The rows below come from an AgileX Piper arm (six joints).
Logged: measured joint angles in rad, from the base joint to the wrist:
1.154 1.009 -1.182 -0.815 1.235 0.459
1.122 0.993 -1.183 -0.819 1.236 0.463
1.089 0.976 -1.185 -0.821 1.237 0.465
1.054 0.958 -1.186 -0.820 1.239 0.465
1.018 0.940 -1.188 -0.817 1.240 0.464
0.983 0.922 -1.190 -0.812 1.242 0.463
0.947 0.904 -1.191 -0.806 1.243 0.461
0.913 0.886 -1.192 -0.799 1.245 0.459
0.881 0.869 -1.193 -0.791 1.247 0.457
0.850 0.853 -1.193 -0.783 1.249 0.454
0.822 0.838 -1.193 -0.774 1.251 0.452
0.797 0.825 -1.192 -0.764 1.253 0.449
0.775 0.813 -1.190 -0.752 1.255 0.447
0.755 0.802 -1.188 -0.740 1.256 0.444
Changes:
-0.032 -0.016 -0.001 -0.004 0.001 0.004
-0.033 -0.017 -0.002 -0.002 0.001 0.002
-0.035 -0.018 -0.001 0.001 0.002 0.000
-0.036 -0.018 -0.002 0.003 0.001 -0.001
-0.035 -0.018 -0.002 0.005 0.002 -0.001
-0.036 -0.018 -0.001 0.006 0.001 -0.002
-0.034 -0.018 -0.001 0.007 0.002 -0.002
-0.032 -0.017 -0.001 0.008 0.002 -0.002
-0.031 -0.016 0.000 0.008 0.002 -0.003
-0.028 -0.015 0.000 0.009 0.002 -0.002
-0.025 -0.013 0.001 0.010 0.002 -0.003
-0.022 -0.012 0.002 0.012 0.002 -0.002
-0.020 -0.011 0.002 0.012 0.001 -0.003

